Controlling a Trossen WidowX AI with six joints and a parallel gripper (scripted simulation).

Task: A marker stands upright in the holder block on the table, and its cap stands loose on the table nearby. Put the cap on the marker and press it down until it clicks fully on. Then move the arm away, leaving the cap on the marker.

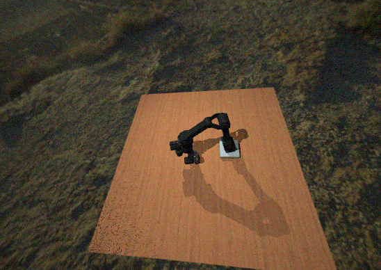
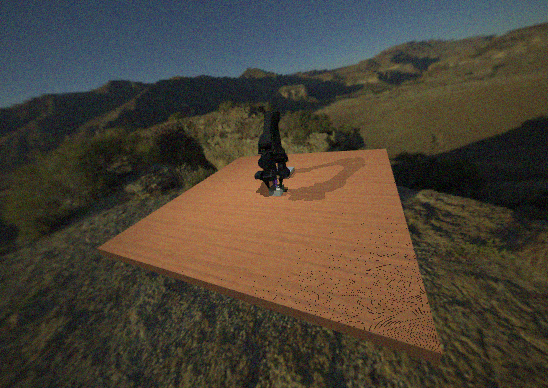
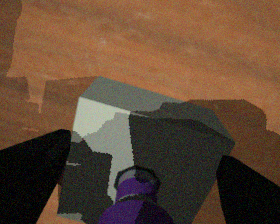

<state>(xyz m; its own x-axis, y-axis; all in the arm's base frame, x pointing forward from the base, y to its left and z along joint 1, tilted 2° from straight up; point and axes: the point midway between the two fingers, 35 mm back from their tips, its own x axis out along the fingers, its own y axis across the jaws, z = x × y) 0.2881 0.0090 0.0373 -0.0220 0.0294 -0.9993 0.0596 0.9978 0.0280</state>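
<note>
The purple cap is 2 cm behind my gripper tip and 5 cm above it. Round my gripper tip: holder block 2 cm behind, 2 cm below.
</note>
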